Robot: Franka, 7 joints.
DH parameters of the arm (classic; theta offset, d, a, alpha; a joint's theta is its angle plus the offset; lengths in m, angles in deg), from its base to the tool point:
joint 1: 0 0.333 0 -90
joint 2: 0 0 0 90
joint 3: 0 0.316 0.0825 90
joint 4: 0 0 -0.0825 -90
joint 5: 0 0.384 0 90
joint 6: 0 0 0.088 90
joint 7: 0 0.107 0 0
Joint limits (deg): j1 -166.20..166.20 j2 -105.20..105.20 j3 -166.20..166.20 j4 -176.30..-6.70 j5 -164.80..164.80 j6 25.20..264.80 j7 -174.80..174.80
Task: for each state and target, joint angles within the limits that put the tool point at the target. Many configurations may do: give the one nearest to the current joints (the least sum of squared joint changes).
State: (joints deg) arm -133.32 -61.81 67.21 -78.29 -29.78 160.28 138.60
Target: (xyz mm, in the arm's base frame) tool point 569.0 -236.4 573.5
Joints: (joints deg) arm -128.78 -65.34 74.36 -108.63 -31.47 155.12 138.60
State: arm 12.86 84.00 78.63 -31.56 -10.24 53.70 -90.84
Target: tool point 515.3 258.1 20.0
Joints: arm -2.89 103.15 62.09 -38.91 -15.37 36.93 -90.84
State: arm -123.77 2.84 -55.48 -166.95 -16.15 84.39 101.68
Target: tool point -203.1 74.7 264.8
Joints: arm -131.59 -7.64 -58.78 -155.98 -19.46 61.85 101.68
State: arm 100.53 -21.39 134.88 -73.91 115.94 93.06 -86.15
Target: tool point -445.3 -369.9 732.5
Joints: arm 86.41 -3.74 120.50 -91.70 110.78 86.29 -86.15
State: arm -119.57 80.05 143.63 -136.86 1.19 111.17 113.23
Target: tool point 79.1 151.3 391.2
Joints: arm -106.41 81.03 150.39 -176.30 6.69 89.89 113.23
